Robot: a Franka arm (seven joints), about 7 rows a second.
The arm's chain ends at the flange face. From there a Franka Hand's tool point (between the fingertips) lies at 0.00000 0.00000 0.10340 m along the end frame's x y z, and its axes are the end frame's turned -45 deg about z.
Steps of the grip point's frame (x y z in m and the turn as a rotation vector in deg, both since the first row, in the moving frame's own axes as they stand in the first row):
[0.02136, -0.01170, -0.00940, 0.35, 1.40, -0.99]
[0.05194, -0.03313, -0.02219, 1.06, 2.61, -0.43]
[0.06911, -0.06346, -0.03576, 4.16, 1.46, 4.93]
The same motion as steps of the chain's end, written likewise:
[0.00551, -0.02113, -0.00937, 1.24, 0.74, -0.99]
[0.01134, -0.05546, -0.02207, 2.60, 1.10, -0.43]
[0.00712, -0.08644, -0.03545, 3.97, -1.91, 4.93]

